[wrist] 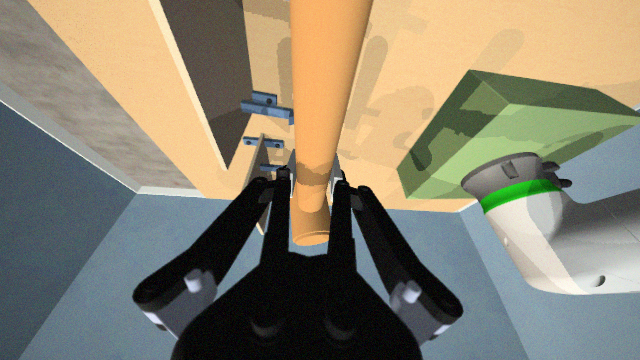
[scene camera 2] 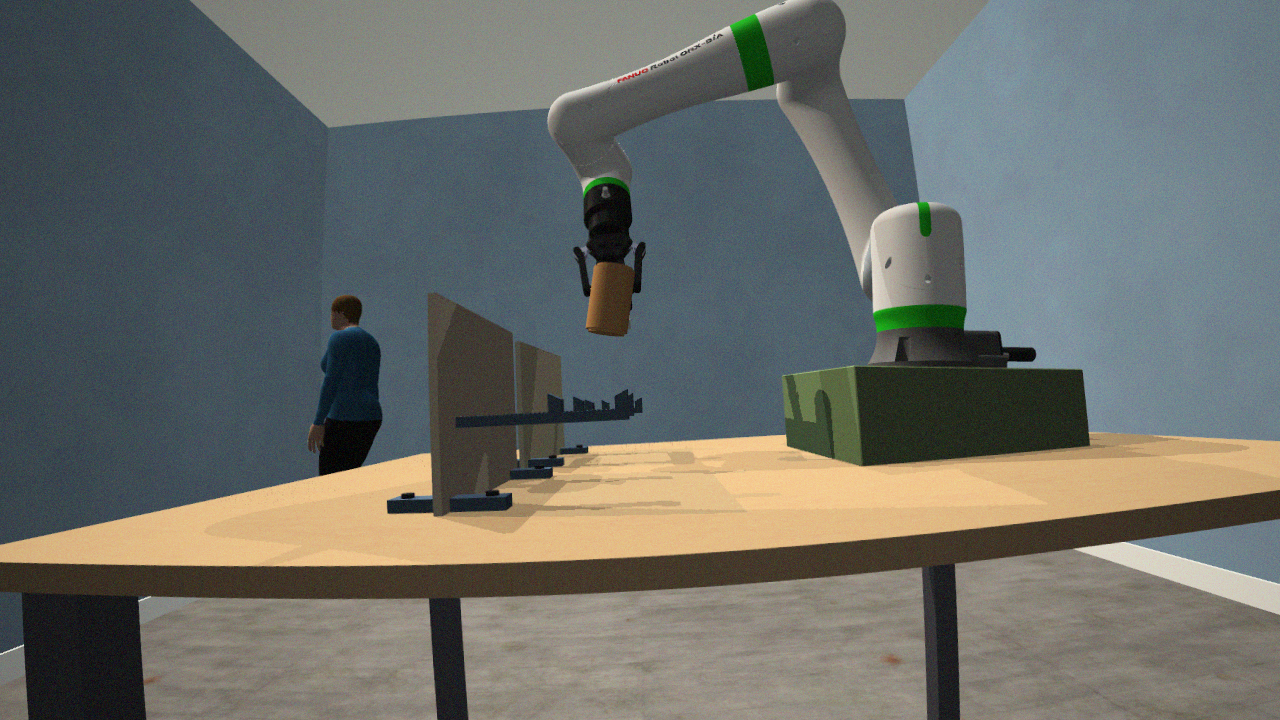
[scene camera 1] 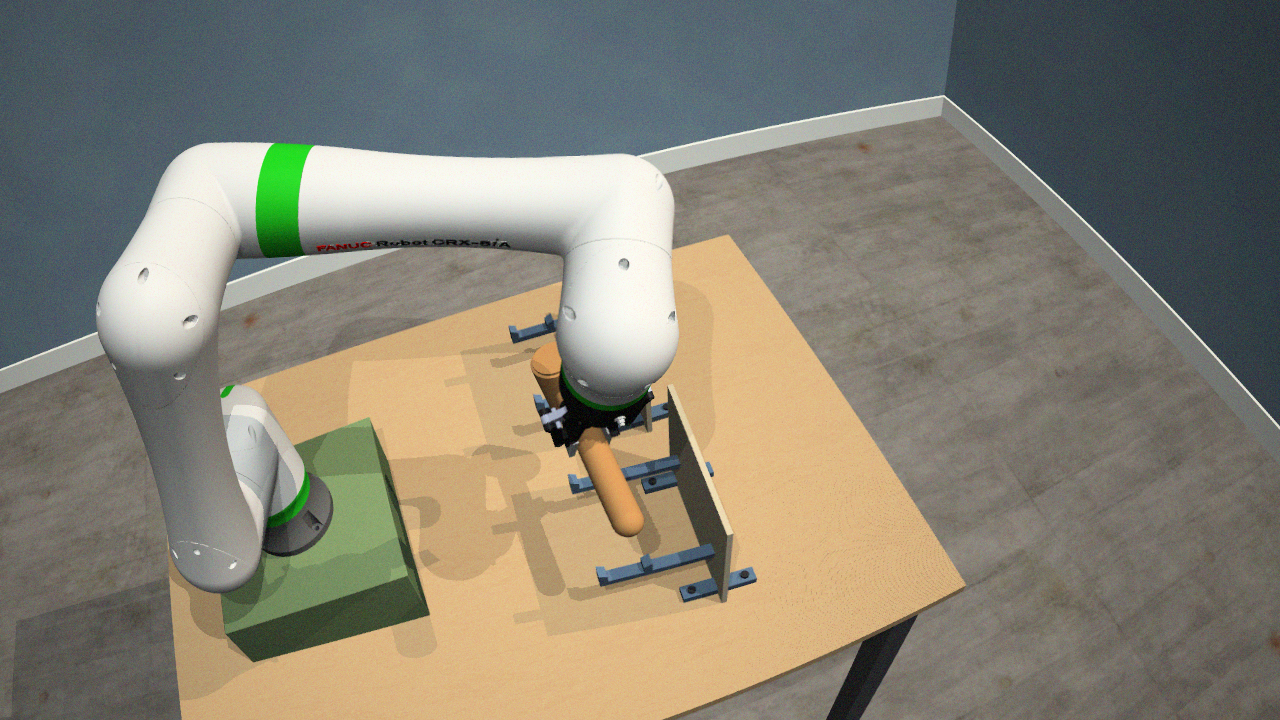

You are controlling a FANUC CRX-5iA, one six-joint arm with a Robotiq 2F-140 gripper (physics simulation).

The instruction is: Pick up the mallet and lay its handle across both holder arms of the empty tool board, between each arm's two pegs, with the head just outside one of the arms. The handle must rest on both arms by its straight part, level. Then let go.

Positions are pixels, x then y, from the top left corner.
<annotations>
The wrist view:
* my gripper: 314, 160
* orange-brown mallet: 325, 49
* tool board: 260, 166
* tool board: 211, 53
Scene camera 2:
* my gripper: 614, 325
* orange-brown mallet: 611, 292
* tool board: 473, 423
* tool board: 538, 372
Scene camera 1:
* my gripper: 585, 442
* orange-brown mallet: 621, 508
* tool board: 648, 414
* tool board: 689, 472
</annotations>
